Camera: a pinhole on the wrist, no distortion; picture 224 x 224 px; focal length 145.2 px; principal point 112.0 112.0 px. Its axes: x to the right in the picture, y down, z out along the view. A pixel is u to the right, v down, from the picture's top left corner.
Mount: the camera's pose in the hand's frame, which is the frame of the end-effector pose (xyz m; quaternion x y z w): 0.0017 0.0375 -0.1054 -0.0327 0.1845 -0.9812 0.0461
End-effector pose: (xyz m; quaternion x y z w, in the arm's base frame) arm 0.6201 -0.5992 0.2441 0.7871 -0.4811 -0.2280 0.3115
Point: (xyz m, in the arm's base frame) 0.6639 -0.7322 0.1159
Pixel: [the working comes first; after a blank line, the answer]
In the camera's frame: -0.1227 0.0392 0.2395

38 136
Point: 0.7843 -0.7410 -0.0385
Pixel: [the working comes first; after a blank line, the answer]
In the camera's frame: -0.1715 0.2008 0.3393

39 198
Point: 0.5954 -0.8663 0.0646
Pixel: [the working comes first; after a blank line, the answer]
In the camera's frame: -0.2159 -0.0443 0.3378

19 93
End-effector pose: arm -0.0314 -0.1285 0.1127 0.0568 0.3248 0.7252 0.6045
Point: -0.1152 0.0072 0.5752
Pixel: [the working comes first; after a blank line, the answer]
In the camera's frame: -0.0062 -0.4307 0.3497

outside the picture
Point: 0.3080 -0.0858 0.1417
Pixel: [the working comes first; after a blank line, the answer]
In the camera's frame: 0.1067 0.1703 0.3911

152 175
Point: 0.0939 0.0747 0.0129
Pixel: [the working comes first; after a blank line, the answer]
In the camera's frame: -0.1515 0.1461 0.2464

23 198
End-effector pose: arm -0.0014 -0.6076 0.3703 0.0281 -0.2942 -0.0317 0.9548
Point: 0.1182 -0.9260 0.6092
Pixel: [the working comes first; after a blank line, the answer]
In the camera's frame: -0.2080 0.2383 0.3690

30 206
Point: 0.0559 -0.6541 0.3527
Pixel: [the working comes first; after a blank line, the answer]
In the camera's frame: -0.0277 0.0577 0.0888

67 206
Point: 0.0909 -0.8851 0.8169
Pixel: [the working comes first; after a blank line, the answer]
In the camera's frame: -0.2949 0.1271 0.5291

31 147
